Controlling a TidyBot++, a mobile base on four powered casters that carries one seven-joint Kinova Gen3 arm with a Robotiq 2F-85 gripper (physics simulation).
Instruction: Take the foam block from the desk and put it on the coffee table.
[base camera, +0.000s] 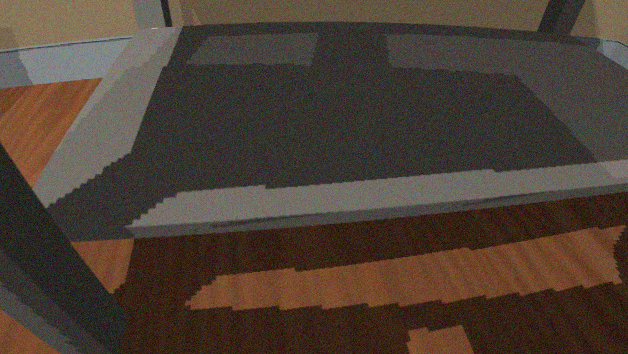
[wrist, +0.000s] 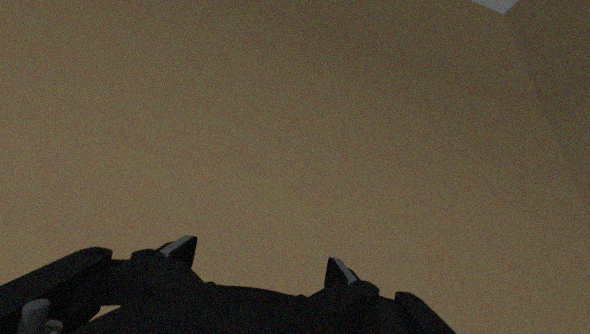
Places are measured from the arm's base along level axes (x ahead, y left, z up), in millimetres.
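Pixels of known places: gripper, between the fingertips: (wrist: 261, 262).
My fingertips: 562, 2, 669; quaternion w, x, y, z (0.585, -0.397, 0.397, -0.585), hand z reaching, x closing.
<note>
For each thing: its top centre in the pictures, then the offset to it from my fingertips, as dx, dy, dz. "*": a spot on its surface instead. Level surfaces: height alone.
- wide grey board, height of its surface: dz -916
- dark slanted post, a spot on its surface: (base camera: 55, 260) * -322, +174, -922
- dark post, a spot on its surface: (base camera: 561, 17) * +225, -583, -880
- Wooden floor, height of its surface: dz -1066
My gripper (wrist: 261, 262) is open and empty, with its two dark fingertips standing well apart at the bottom of the wrist view. A plain tan wall (wrist: 280, 125) lies behind and beyond them. The foam block does not show in either view. A wide grey board (base camera: 310, 205), which looks like a low part of the desk, spans the base camera view just above the floor. I cannot make out the desk's top or the coffee table.
A dark slanted post (base camera: 55, 260) stands close at the left of the base camera view. Another dark post (base camera: 561, 17) rises at the board's back right. Wooden floor (base camera: 350, 285) shows in front, and a pale skirting board (base camera: 75, 57) runs along the wall at back left.
</note>
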